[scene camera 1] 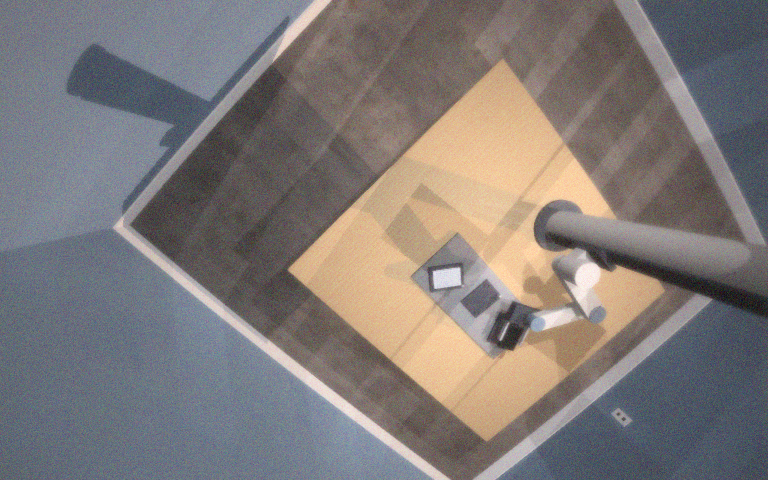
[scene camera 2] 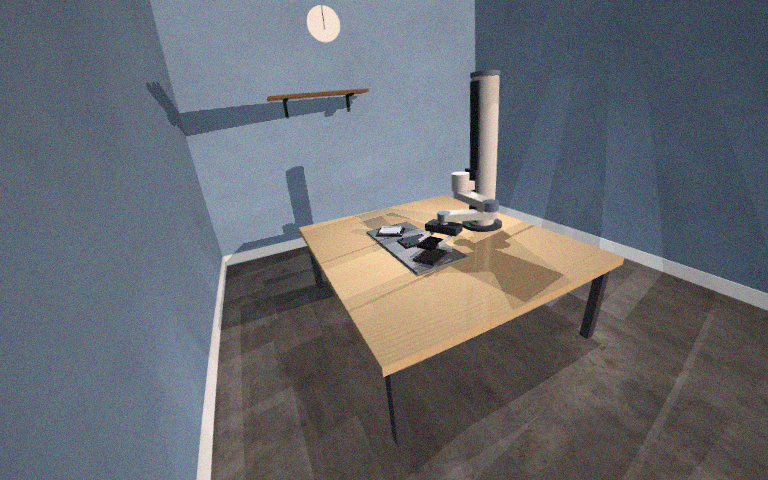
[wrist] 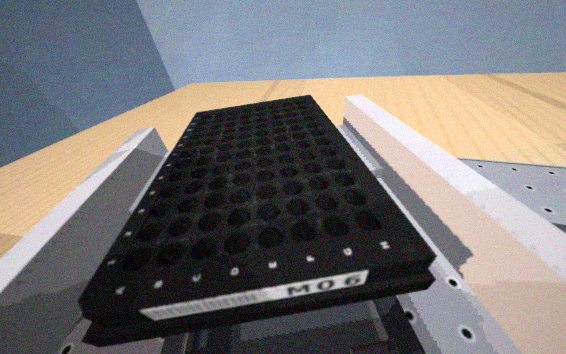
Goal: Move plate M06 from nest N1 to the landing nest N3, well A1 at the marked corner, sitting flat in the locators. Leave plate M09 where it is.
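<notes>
Plate M06 (scene camera 1: 512,337) (scene camera 2: 431,243) (wrist: 260,200), black with many wells, is in my gripper (scene camera 1: 509,330) (scene camera 2: 433,241) (wrist: 254,128). The gripper is shut on its long sides, with a pale finger along each side. In the wrist view the M06 label faces the camera and the A-to-H letters run left to right. The plate hangs above a dark nest (scene camera 2: 428,256) (wrist: 300,332) at the near end of the deck, apart from it. Plate M09 looks to be the white-topped plate (scene camera 1: 446,277) (scene camera 2: 390,230) at the other end; its label is unreadable. A dark nest (scene camera 1: 480,298) (scene camera 2: 410,241) lies between; nest numbers are unreadable.
The grey perforated deck (scene camera 1: 457,244) (scene camera 2: 416,267) lies on the wooden table (scene camera 1: 487,113) (scene camera 2: 396,328). The arm's column (scene camera 1: 651,237) (scene camera 2: 488,135) stands beyond the deck. A wall shelf (scene camera 2: 317,95) and a clock (scene camera 2: 323,23) are on the back wall.
</notes>
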